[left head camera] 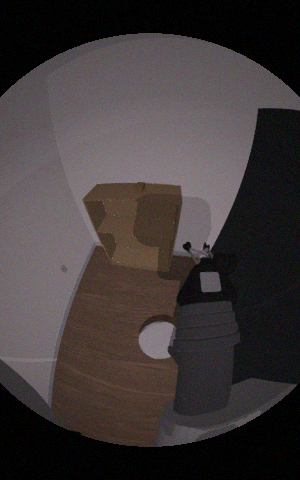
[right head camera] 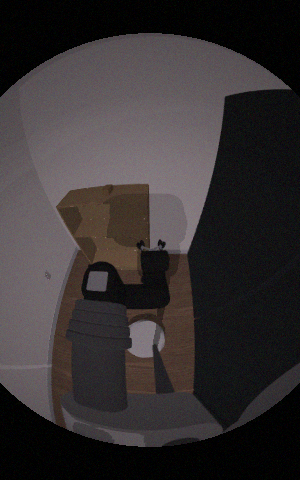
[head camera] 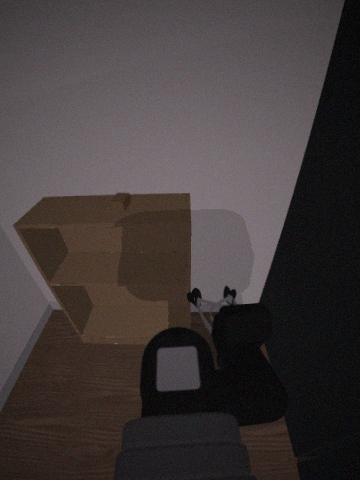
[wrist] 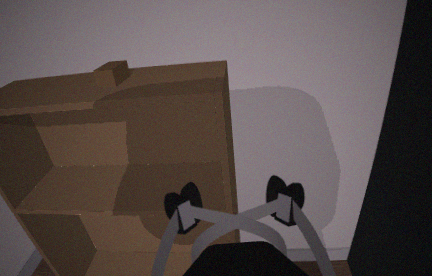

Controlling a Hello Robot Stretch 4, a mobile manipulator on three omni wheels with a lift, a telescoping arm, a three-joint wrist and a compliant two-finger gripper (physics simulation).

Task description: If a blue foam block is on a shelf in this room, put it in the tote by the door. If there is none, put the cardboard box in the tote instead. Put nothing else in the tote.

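Places are measured from the robot's base along level axes (x left, y ahead, z down), in metres.
Pixels of known places: gripper, fingertip midpoint: [left head camera: 194,244] [right head camera: 150,242] [head camera: 210,291] [wrist: 233,195]; robot's base, origin of the base link: [left head camera: 158,338] [right head camera: 144,337].
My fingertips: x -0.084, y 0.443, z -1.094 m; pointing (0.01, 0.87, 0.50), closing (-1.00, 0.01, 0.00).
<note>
Ahead of a thing's pixels: the offset from my fingertips to its middle. "*": to the spot under its first point. Level surfaces: height alone.
A small brown box @(dz +0.036, dx +0.326, dy +0.584 m) [head camera: 123,199] [left head camera: 141,186] [right head camera: 108,189] [wrist: 112,73] sits on the top board of the wooden shelf unit @(* dz +0.061, dx +0.520, dy +0.559 m) [head camera: 80,211] [left head camera: 117,191] [right head camera: 90,197] [wrist: 45,95]. Its colour is close to the shelf's in this dim light. My gripper [head camera: 212,296] [left head camera: 197,246] [right head camera: 151,245] [wrist: 233,195] is open with bare space between its fingertips, in front of the shelf's right side and lower than its top. Where the shelf's compartments show, no object stands out. No blue foam block and no tote show in these views.
A tall dark partition [head camera: 325,300] [left head camera: 265,250] [right head camera: 245,250] [wrist: 392,175] stands close on the right. A light wall is behind the shelf and another is on the left. A white round disc [left head camera: 158,340] [right head camera: 145,339] is low beside my arm, above the wooden floor @(dz +1.121 m) [head camera: 65,400].
</note>
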